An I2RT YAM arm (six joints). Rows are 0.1 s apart.
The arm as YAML. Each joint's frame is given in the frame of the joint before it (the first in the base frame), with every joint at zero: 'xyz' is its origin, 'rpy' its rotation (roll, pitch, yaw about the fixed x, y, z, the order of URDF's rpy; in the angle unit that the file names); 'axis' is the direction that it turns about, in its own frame. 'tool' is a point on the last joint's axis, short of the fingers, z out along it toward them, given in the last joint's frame.
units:
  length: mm
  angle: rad
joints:
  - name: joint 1
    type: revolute
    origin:
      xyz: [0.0, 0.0, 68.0]
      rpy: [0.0, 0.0, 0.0]
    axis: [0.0, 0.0, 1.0]
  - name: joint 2
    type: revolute
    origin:
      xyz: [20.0, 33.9, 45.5]
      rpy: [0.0, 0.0, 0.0]
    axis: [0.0, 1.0, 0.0]
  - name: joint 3
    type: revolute
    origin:
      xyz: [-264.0, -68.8, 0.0]
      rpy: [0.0, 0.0, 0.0]
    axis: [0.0, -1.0, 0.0]
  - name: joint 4
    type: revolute
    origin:
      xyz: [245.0, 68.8, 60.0]
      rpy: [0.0, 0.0, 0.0]
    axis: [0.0, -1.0, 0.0]
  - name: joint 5
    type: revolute
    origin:
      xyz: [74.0, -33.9, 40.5]
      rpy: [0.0, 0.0, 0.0]
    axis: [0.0, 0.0, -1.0]
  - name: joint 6
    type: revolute
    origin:
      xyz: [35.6, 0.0, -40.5]
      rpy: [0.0, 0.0, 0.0]
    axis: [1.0, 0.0, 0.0]
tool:
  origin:
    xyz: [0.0, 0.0, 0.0]
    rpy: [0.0, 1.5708, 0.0]
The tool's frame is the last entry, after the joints.
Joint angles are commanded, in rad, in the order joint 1, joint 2, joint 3, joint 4, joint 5, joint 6. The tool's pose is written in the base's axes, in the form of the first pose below.
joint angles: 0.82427, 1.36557, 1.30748, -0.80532, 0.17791, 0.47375
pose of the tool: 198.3, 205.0, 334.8, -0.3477, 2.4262, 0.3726
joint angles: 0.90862, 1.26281, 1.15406, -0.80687, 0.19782, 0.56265
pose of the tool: 163.2, 197.9, 311.8, -0.3474, 2.4781, 0.3863
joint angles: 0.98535, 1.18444, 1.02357, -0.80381, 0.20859, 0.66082
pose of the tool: 135.4, 190.9, 288.6, -0.3299, 2.5320, 0.4035
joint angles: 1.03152, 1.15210, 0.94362, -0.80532, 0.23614, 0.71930
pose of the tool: 121.2, 186.4, 270.5, -0.3151, 2.5659, 0.3709
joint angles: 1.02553, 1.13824, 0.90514, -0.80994, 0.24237, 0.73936
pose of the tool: 119.5, 180.4, 261.2, -0.2864, 2.5886, 0.3418
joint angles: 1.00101, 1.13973, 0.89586, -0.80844, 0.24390, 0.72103
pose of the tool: 123.6, 177.0, 258.1, -0.2797, 2.5918, 0.3160
